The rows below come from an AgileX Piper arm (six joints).
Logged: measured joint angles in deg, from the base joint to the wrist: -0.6 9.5 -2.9 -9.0 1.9 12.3; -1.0 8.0 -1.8 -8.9 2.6 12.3; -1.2 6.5 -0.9 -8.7 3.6 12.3; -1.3 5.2 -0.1 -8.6 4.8 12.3; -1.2 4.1 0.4 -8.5 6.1 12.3; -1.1 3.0 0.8 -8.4 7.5 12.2; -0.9 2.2 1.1 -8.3 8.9 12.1; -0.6 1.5 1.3 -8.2 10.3 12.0; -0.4 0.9 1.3 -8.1 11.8 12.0; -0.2 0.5 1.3 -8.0 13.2 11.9; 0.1 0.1 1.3 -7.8 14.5 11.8; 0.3 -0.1 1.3 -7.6 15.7 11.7; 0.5 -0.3 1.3 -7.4 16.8 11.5; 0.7 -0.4 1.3 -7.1 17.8 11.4; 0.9 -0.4 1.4 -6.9 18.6 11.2
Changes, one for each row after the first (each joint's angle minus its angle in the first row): -0.4 -1.5 1.1 0.1 0.7 0.0; -0.6 -3.0 2.0 0.3 1.7 0.0; -0.7 -4.3 2.8 0.4 2.9 0.0; -0.6 -5.4 3.3 0.5 4.2 0.0; -0.5 -6.5 3.7 0.6 5.6 -0.1; -0.3 -7.3 4.0 0.7 7.0 -0.2; 0.0 -8.0 4.2 0.8 8.4 -0.3; 0.2 -8.6 4.2 0.9 9.9 -0.3; 0.4 -9.0 4.2 1.0 11.3 -0.4; 0.7 -9.4 4.2 1.2 12.6 -0.5; 0.9 -9.6 4.2 1.4 13.8 -0.6; 1.1 -9.8 4.2 1.6 14.9 -0.8; 1.3 -9.9 4.2 1.9 15.9 -0.9; 1.5 -9.9 4.3 2.1 16.7 -1.1
